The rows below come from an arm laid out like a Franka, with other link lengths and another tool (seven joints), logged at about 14 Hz.
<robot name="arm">
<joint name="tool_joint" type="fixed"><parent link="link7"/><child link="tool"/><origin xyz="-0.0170 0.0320 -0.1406" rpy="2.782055 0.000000 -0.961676"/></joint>
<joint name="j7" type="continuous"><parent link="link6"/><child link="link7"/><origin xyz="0.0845 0.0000 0.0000" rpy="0.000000 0.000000 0.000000"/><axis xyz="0 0 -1"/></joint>
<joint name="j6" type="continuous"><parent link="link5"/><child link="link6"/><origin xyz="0.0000 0.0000 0.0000" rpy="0.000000 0.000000 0.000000"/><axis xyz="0 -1 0"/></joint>
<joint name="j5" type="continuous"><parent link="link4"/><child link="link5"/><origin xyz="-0.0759 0.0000 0.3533" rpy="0.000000 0.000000 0.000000"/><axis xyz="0 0 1"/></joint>
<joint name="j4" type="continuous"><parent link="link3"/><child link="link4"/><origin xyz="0.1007 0.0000 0.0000" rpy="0.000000 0.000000 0.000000"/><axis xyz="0 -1 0"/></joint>
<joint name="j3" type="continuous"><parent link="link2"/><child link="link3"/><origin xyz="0.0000 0.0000 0.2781" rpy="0.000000 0.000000 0.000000"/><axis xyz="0 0 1"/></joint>
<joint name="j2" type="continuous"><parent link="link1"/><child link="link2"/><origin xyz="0.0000 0.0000 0.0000" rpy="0.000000 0.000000 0.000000"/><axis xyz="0 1 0"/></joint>
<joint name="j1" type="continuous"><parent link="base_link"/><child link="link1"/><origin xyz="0.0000 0.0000 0.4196" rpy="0.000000 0.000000 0.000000"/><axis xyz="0 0 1"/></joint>
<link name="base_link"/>
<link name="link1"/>
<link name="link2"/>
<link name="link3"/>
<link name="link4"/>
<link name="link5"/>
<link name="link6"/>
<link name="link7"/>
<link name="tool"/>
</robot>
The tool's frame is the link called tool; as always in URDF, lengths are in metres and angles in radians. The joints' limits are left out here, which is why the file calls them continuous.
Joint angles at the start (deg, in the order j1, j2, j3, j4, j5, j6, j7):
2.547, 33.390, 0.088, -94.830, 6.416, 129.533, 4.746
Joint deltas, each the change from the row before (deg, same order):
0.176, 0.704, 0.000, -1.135, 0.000, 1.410, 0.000
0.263, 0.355, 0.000, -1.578, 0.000, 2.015, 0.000
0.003, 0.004, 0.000, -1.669, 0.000, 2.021, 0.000
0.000, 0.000, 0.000, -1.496, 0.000, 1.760, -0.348
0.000, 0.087, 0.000, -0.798, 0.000, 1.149, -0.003
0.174, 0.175, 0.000, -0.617, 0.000, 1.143, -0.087
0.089, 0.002, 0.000, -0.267, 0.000, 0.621, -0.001
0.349, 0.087, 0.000, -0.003, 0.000, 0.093, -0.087
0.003, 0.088, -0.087, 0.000, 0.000, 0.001, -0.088
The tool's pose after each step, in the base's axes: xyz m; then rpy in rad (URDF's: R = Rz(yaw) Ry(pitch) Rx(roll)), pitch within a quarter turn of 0, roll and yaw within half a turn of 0. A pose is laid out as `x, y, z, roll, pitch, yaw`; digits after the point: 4 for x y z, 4 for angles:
0.6308, 0.0708, 0.2878, 2.8362, 0.0686, -1.0666
0.6260, 0.0729, 0.2757, 2.8361, 0.0658, -1.0650
0.6216, 0.0721, 0.2669, 2.8402, 0.0608, -1.0676
0.6171, 0.0713, 0.2592, 2.8435, 0.0564, -1.0638
0.6149, 0.0708, 0.2544, 2.8469, 0.0530, -1.0652
0.6133, 0.0723, 0.2500, 2.8516, 0.0488, -1.0619
0.6130, 0.0730, 0.2490, 2.8567, 0.0453, -1.0609
0.6125, 0.0767, 0.2482, 2.8568, 0.0451, -1.0534
0.6123, 0.0758, 0.2472, 2.8551, 0.0449, -1.0532

